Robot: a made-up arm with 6 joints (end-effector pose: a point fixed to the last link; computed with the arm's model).
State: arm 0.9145 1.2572 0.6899 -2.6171 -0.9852 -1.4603
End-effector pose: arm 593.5 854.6 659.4 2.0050 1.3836 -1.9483
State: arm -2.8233 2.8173 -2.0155 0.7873 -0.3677 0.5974
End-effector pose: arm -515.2 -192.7 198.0 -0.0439 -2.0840 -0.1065
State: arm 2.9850 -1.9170 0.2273 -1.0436 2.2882 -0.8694
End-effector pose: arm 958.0 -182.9 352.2 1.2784 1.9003 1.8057
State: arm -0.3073 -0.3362 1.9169 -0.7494 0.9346 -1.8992
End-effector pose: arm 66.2 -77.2 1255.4 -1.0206 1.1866 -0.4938
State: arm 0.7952 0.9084 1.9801 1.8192 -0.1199 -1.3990
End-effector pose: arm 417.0 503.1 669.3 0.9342 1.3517 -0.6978
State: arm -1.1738 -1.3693 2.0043 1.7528 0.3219 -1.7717
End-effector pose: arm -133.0 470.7 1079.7 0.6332 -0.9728 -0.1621
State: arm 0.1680 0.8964 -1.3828 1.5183 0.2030 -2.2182
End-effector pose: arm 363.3 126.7 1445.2 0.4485 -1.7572 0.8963
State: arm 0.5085 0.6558 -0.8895 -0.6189 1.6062 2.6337
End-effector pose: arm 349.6 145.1 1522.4 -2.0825 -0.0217 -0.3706
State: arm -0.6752 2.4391 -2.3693 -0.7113 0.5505 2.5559
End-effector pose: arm 368.4 -373.9 436.7 2.2934 -1.0138 1.7421
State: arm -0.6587 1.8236 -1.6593 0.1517 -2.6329 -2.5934
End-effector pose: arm 535.5 -454.5 748.3 -0.2247 1.9508 0.9131
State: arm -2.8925 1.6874 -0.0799 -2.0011 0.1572 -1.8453
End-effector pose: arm -1123.7 -291.1 535.5 0.2586 -2.8369 1.0812
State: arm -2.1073 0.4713 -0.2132 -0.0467 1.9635 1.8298
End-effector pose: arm -262.0 -419.0 1564.4 -1.2743 2.2368 0.2088
